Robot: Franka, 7 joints.
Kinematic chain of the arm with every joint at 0, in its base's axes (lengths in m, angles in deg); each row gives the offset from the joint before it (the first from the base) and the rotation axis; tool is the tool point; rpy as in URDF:
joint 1: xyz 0 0 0.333 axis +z
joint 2: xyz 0 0 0 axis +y
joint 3: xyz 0 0 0.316 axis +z
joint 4: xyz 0.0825 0 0 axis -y
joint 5: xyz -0.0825 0 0.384 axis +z
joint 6: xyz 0 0 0 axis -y
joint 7: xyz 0.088 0 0 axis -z
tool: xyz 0 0 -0.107 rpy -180 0 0
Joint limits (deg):
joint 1: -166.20..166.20
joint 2: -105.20..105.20
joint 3: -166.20..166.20
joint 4: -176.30..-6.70
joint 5: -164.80..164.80
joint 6: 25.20..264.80
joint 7: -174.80..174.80
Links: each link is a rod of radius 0.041 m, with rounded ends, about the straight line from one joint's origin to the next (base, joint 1, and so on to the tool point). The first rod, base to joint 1, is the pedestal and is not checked.
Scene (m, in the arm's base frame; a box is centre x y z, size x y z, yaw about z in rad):
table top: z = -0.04
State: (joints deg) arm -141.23 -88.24 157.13 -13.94 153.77 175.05 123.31
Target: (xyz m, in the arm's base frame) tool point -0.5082 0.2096 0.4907
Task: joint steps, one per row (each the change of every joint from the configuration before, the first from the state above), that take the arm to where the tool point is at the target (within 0.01 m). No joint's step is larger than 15 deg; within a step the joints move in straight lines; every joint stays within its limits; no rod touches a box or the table.
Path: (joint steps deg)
1: 14.74 6.61 1.01 -6.15 1.23 8.40 0.00
2: 14.74 6.62 1.01 -6.15 1.22 8.40 0.00
3: 14.74 6.61 1.00 -6.14 1.23 8.40 0.00
4: 14.74 6.61 1.01 -6.15 1.22 8.40 0.00
5: 14.74 6.62 1.01 -6.15 1.23 8.40 0.00
6: 14.74 6.61 1.01 -6.15 1.22 8.41 0.00
7: 14.74 6.61 1.00 -6.15 1.23 8.40 0.00
8: 14.74 6.62 1.01 -6.15 1.22 8.40 0.00
9: 14.74 6.61 1.01 -6.14 1.23 8.40 0.00

